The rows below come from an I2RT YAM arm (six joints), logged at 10 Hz.
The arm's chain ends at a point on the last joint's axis. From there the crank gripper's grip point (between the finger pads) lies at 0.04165 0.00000 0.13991 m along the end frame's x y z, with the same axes.
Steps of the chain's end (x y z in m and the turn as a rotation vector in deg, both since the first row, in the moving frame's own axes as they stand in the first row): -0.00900, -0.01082, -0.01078, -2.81, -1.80, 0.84; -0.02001, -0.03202, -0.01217, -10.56, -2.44, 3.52; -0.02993, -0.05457, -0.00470, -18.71, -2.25, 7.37; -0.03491, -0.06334, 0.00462, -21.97, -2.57, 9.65; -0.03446, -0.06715, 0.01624, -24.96, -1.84, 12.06
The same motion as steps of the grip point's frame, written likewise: -0.01347, -0.00335, -0.00972, -2.81, -1.80, 0.84; -0.02683, -0.00388, -0.01314, -10.56, -2.44, 3.52; -0.03859, -0.00466, -0.01145, -18.71, -2.25, 7.37; -0.04608, -0.00462, -0.00516, -21.97, -2.57, 9.65; -0.04599, -0.00031, 0.00256, -24.96, -1.84, 12.06
